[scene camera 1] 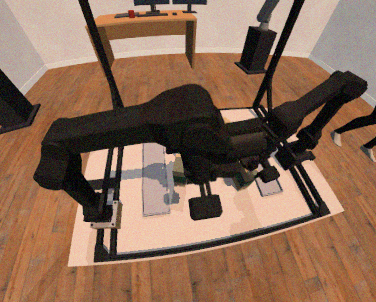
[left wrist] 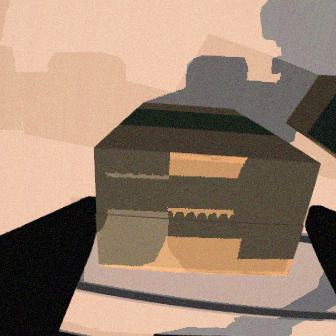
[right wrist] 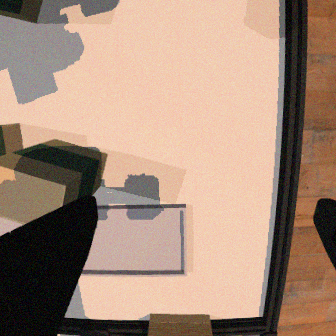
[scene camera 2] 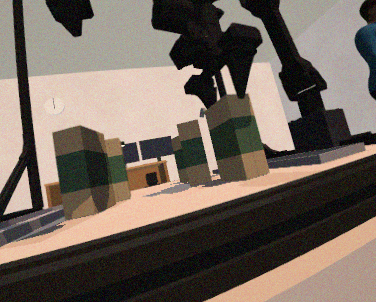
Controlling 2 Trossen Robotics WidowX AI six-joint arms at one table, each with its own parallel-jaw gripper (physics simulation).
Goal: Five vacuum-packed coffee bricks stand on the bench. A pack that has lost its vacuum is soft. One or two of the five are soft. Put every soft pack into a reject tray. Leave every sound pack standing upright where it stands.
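Seen in the pictures: left gripper, between the fingertips: [left wrist: 205,211] [scene camera 2: 226,108]; right gripper, between the fingertips: [scene camera 1: 200,187] [right wrist: 207,208] [scene camera 2: 64,8]; left arm's base, origin of its link: [scene camera 1: 297,149] [scene camera 2: 314,115]; right arm's base, origin of its link: [scene camera 1: 103,213].
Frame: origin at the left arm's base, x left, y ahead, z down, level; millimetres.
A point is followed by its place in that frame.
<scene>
Five tan coffee packs with green bands stand upright. In scene camera 2 one [scene camera 2: 237,140] {x 63, y 341, z 39 mm} is at the right front, one [scene camera 2: 80,172] {x -30, y 571, z 35 mm} at the left front, one [scene camera 2: 120,172] {x -141, y 507, z 40 mm} behind it, and two, a nearer one [scene camera 2: 195,155] {x -70, y 352, z 40 mm} and a mostly hidden one, in the middle. Which are soft cannot be told. My left gripper [scene camera 2: 225,101] {x 24, y 315, z -29 mm} [left wrist: 205,211] {x 24, y 315, z -29 mm} is open over the right front pack; in the left wrist view a pack's top shows between its fingers, not gripped. My right gripper [right wrist: 207,208] {x 81, y 552, z -147 mm} is open and empty, high above the bench; a pack [right wrist: 35,192] {x -54, y 563, z -39 mm} shows beside its left finger.
One flat grey tray [scene camera 1: 155,202] {x 8, y 701, z 99 mm} lies at the left of scene camera 1, a smaller one [scene camera 1: 270,188] [right wrist: 135,247] at the right. A black frame [scene camera 1: 210,243] {x 222, y 539, z 83 mm} [right wrist: 292,150] {x 219, y 596, z 88 mm} edges the bench. My right arm [scene camera 1: 125,122] {x 73, y 666, z -406 mm} hides much of the bench in scene camera 1.
</scene>
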